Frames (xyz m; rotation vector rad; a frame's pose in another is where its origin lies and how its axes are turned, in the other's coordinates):
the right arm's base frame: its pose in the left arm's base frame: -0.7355 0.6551 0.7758 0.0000 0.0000 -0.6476
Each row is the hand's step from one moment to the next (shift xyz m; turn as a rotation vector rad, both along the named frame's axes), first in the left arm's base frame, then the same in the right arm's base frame.
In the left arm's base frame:
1: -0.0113 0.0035 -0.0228 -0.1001 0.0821 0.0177
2: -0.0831 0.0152 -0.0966 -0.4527 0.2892 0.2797
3: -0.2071 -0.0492 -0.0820 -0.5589 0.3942 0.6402
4: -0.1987 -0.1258 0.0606 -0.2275 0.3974 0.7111
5: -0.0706 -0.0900 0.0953 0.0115 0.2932 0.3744
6: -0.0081 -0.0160 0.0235 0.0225 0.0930 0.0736
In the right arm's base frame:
1: -0.0111 -0.0040 -0.0228 -0.1294 0.0051 0.0177
2: -0.0754 -0.0380 -0.0966 -0.5355 -0.0425 0.2797
3: -0.1355 -0.1642 -0.0820 -0.6836 -0.0228 0.6402
4: -0.0826 -0.2202 0.0606 -0.4212 0.1797 0.7111
5: -0.0020 -0.1144 0.0953 -0.1677 0.2408 0.3744
6: 0.0032 -0.0176 0.0235 -0.0382 0.0877 0.0736

